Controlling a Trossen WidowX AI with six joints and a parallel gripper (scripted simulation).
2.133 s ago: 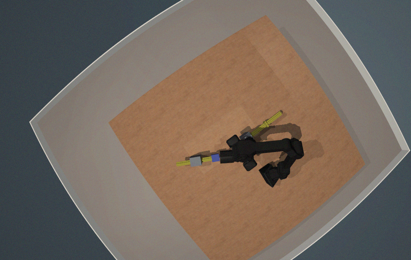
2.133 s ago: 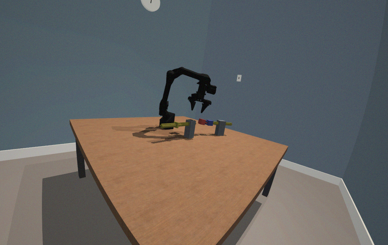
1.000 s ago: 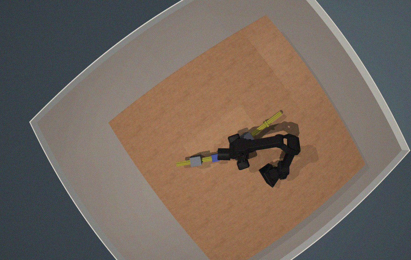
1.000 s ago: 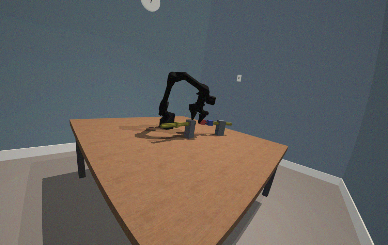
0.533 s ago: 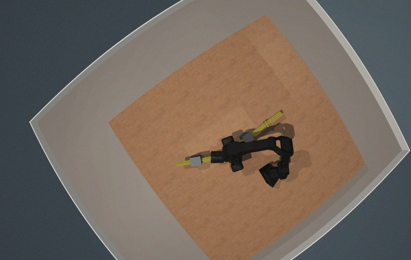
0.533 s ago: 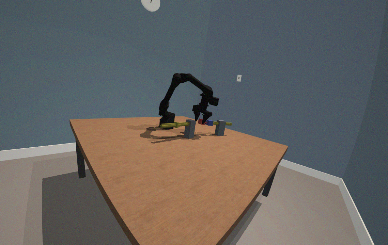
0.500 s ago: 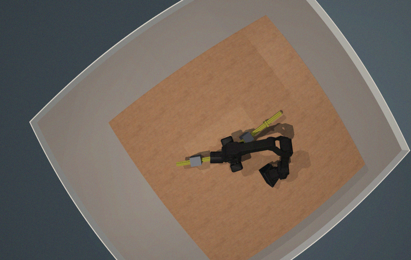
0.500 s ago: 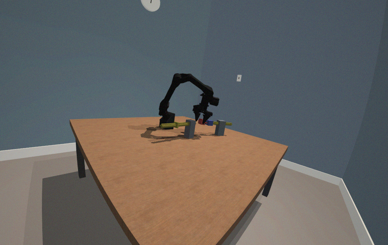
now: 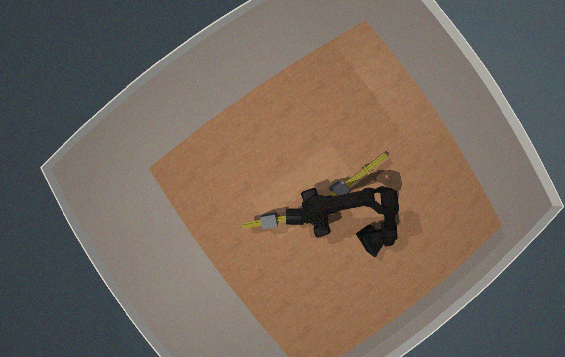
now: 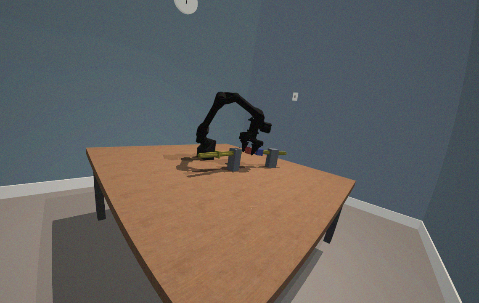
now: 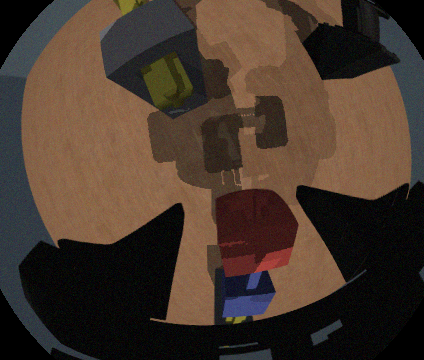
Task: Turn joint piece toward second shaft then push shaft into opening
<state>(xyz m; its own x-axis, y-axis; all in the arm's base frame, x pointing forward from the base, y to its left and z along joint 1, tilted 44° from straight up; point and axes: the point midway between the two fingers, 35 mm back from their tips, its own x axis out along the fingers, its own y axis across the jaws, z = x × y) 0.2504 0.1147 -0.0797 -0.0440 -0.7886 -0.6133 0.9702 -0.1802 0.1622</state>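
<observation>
My gripper tip is 2 cm to the right of the red square joint piece and 2 cm below it.
</observation>
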